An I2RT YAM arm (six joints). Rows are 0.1 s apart.
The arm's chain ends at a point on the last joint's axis. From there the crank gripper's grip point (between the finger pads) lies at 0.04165 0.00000 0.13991 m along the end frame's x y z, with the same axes.
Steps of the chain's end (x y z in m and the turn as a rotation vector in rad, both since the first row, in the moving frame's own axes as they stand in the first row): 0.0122 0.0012 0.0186 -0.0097 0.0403 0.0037; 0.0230 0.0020 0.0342 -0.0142 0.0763 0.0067; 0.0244 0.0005 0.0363 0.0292 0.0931 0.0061; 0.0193 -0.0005 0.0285 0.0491 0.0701 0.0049; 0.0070 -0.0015 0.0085 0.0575 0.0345 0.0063; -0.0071 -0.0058 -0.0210 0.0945 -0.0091 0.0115; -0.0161 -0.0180 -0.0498 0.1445 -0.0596 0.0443
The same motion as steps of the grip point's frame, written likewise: 0.0178 0.0027 0.0168 -0.0097 0.0403 0.0037; 0.0335 0.0043 0.0306 -0.0142 0.0763 0.0067; 0.0372 -0.0032 0.0318 0.0292 0.0931 0.0061; 0.0290 -0.0071 0.0251 0.0491 0.0701 0.0049; 0.0118 -0.0092 0.0068 0.0575 0.0345 0.0063; -0.0083 -0.0185 -0.0212 0.0945 -0.0091 0.0115; -0.0241 -0.0367 -0.0489 0.1445 -0.0596 0.0443
